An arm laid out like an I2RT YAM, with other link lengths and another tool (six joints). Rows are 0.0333 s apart.
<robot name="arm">
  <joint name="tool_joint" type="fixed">
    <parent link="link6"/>
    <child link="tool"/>
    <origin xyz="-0.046 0.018 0.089" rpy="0 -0.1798 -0.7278"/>
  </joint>
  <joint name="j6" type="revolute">
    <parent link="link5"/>
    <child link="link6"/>
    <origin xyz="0.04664 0 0.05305" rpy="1.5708 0 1.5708"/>
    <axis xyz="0 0 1"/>
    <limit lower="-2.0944" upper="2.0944"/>
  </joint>
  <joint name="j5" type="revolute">
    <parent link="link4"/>
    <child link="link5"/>
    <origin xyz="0.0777 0.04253 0.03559" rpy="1.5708 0 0"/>
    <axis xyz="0 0 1"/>
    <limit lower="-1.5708" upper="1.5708"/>
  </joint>
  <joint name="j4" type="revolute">
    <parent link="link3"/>
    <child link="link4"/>
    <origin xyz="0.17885 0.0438 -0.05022"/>
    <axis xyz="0 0 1"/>
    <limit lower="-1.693" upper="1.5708"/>
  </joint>
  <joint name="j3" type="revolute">
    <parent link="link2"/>
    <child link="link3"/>
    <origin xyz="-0.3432 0 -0.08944" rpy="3.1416 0 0"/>
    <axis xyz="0 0 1"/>
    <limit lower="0" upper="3.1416"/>
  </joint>
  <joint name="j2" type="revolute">
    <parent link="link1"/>
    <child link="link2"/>
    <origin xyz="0.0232 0.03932 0.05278" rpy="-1.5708 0 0"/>
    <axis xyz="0 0 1"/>
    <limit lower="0" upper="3.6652"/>
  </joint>
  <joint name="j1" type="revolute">
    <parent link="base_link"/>
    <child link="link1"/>
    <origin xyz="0 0 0.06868"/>
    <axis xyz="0 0 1"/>
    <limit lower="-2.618" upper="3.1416"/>
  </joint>
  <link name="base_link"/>
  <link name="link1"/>
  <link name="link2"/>
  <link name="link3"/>
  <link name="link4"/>
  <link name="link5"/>
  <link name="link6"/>
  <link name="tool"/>
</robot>
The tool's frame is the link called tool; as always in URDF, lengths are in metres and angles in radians.
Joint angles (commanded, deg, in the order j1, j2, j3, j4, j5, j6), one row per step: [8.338 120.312 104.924 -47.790 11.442 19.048]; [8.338 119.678 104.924 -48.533 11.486 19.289]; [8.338 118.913 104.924 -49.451 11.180 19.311]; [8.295 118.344 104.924 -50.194 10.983 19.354]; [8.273 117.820 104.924 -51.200 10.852 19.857]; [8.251 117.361 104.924 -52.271 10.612 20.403]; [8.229 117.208 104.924 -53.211 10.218 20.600]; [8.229 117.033 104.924 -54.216 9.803 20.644]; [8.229 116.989 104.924 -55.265 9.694 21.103]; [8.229 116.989 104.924 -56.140 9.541 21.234]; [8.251 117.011 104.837 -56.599 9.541 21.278]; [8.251 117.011 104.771 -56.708 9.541 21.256]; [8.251 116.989 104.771 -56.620 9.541 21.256]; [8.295 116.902 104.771 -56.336 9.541 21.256]
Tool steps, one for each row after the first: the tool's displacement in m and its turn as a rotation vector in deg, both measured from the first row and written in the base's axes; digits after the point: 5 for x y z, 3 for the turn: [-0.00338 -0.00060 0.00385 0.058 0.070 -0.231]; [-0.00799 -0.00050 0.00842 0.316 0.259 -0.113]; [-0.01159 -0.00088 0.01171 0.485 0.451 -0.106]; [-0.01571 -0.00131 0.01438 0.762 0.881 -0.514]; [-0.01999 -0.00150 0.01651 1.133 1.449 -0.917]; [-0.02362 -0.00120 0.01651 1.453 2.258 -0.953]; [-0.02769 -0.00075 0.01658 1.718 3.133 -0.829]; [-0.03120 -0.00098 0.01570 1.864 4.086 -1.212]; [-0.03431 -0.00105 0.01469 1.924 4.957 -1.286]; [-0.03622 -0.00116 0.01359 1.854 5.513 -1.316]; [-0.03686 -0.00125 0.01316 1.818 5.688 -1.301]; [-0.03658 -0.00121 0.01343 1.835 5.580 -1.298]; [-0.03575 -0.00075 0.01439 1.890 5.214 -1.246]
